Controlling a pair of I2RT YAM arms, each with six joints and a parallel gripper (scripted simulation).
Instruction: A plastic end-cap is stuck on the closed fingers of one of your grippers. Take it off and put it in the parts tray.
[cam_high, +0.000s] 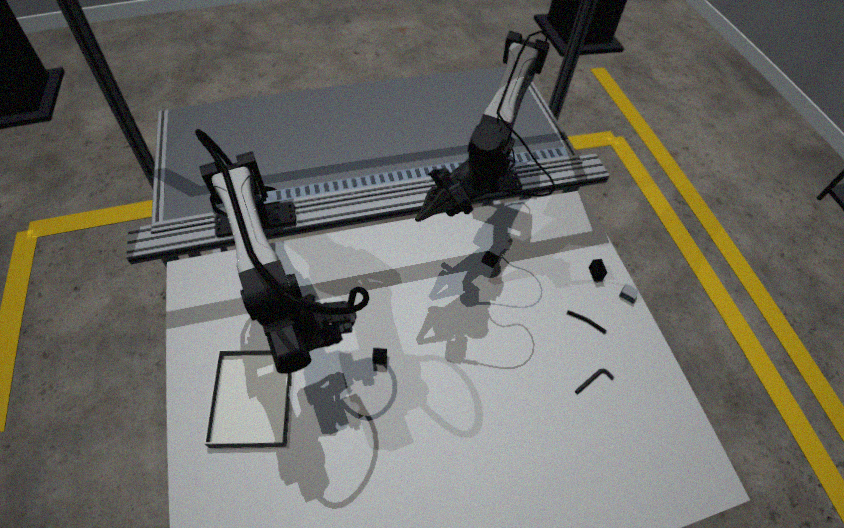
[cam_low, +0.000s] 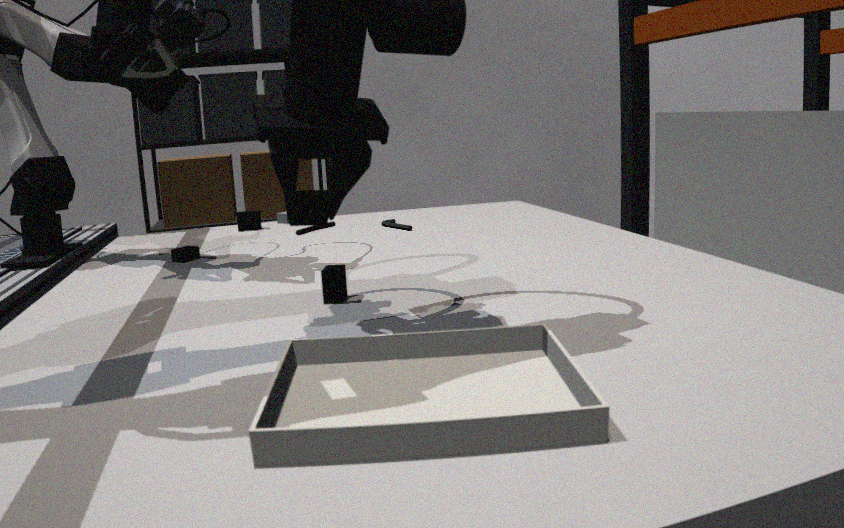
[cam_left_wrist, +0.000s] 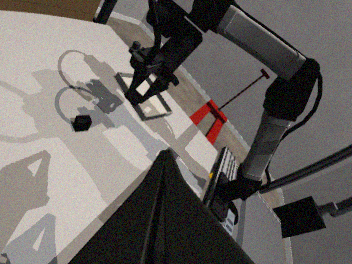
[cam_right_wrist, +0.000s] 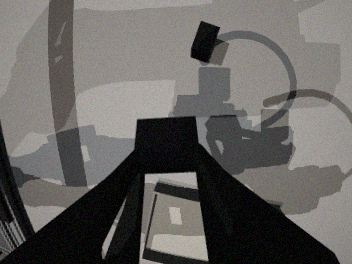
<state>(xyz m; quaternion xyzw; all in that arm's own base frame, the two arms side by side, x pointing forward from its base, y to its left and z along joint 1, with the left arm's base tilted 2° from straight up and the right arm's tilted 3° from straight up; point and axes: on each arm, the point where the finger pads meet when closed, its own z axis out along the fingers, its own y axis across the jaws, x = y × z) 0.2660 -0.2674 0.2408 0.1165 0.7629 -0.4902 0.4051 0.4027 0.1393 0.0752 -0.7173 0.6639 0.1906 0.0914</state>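
Right now my right hand is 10 mm to the right of the black end-cap. Also, from my right hand: parts tray (180 mm to the right, 100 mm below, 50 mm ahead).
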